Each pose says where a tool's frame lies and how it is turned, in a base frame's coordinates. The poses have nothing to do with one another.
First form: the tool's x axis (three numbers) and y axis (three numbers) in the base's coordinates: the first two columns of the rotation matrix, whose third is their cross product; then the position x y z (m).
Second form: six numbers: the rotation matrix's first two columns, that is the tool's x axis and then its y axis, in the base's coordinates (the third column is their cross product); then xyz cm. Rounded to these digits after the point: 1 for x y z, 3 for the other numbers.
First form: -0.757 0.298 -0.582 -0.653 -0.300 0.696 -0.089 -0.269 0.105
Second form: -0.757 0.298 -0.582 -0.653 -0.300 0.696 -8.9 -26.9 10.5
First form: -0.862 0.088 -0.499 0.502 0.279 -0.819 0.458 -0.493 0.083
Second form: -0.862 0.088 -0.499 0.502 0.279 -0.819 45.8 -49.3 8.3
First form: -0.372 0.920 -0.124 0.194 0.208 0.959 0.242 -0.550 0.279
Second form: -0.372 0.920 -0.124 0.194 0.208 0.959 24.2 -55.0 27.9
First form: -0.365 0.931 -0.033 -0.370 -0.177 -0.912 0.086 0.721 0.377
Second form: -0.365 0.931 -0.033 -0.370 -0.177 -0.912 8.6 72.1 37.7
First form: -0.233 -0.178 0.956 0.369 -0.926 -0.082 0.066 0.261 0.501
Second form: -0.233 -0.178 0.956 0.369 -0.926 -0.082 6.6 26.1 50.1
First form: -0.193 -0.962 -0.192 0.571 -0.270 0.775 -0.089 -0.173 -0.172
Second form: -0.193 -0.962 -0.192 0.571 -0.270 0.775 -8.9 -17.3 -17.2
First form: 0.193 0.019 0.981 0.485 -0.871 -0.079 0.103 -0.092 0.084
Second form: 0.193 0.019 0.981 0.485 -0.871 -0.079 10.3 -9.2 8.4
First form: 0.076 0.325 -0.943 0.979 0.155 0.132 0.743 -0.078 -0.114
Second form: 0.076 0.325 -0.943 0.979 0.155 0.132 74.3 -7.8 -11.4
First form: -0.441 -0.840 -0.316 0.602 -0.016 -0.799 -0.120 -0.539 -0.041
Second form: -0.441 -0.840 -0.316 0.602 -0.016 -0.799 -12.0 -53.9 -4.1
